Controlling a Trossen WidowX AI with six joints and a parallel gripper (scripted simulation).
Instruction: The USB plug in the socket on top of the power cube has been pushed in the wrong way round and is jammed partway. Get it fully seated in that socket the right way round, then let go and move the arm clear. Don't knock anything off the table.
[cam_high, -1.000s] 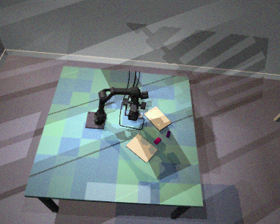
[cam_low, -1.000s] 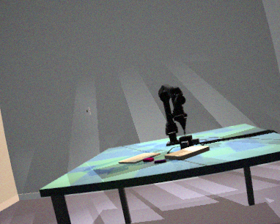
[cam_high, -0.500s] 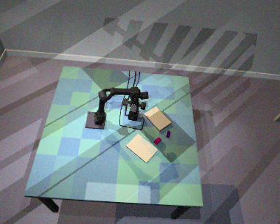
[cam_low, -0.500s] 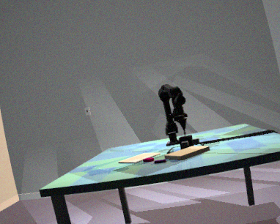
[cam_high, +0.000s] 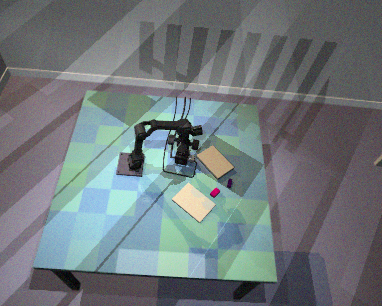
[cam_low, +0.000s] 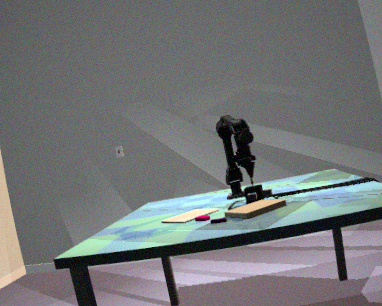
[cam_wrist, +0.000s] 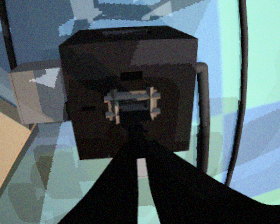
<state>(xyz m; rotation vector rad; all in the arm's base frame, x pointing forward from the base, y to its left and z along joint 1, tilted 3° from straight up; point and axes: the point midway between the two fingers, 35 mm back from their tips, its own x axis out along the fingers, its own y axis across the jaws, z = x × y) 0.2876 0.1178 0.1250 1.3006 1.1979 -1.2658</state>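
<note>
My gripper tip is now 20 mm above the metal USB plug. Round my gripper tip: purple block 320 mm ahead, 130 mm to the right, 110 mm below; then magenta block 230 mm ahead, 220 mm to the right, 110 mm below.
</note>
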